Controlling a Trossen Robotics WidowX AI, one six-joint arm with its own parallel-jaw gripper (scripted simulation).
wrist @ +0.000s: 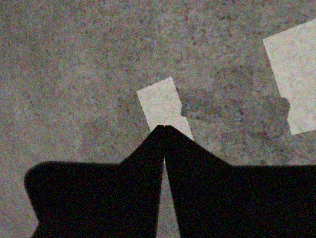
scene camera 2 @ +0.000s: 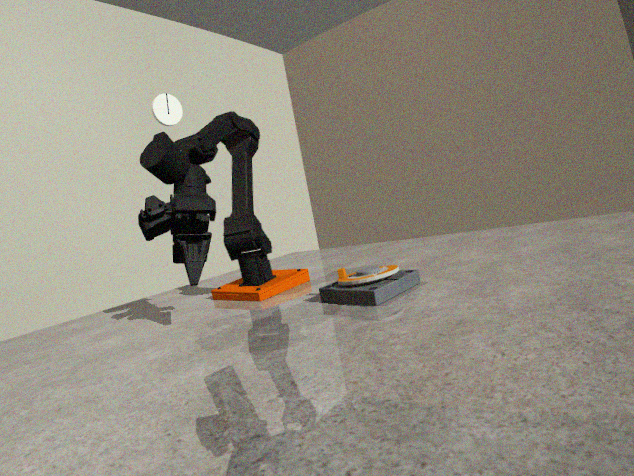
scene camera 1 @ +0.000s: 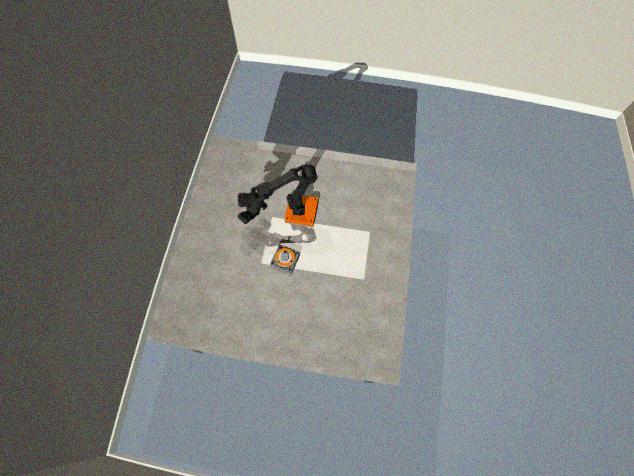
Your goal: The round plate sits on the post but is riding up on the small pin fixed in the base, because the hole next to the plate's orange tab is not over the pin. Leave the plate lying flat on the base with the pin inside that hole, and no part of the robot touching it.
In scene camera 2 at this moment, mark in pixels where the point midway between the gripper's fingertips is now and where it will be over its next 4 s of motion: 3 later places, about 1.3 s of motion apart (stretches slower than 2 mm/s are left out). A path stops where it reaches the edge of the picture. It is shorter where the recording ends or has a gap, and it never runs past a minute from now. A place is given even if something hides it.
My gripper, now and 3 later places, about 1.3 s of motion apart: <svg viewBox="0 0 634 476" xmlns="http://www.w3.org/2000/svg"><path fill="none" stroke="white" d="M194 285L341 247L337 274L346 277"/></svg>
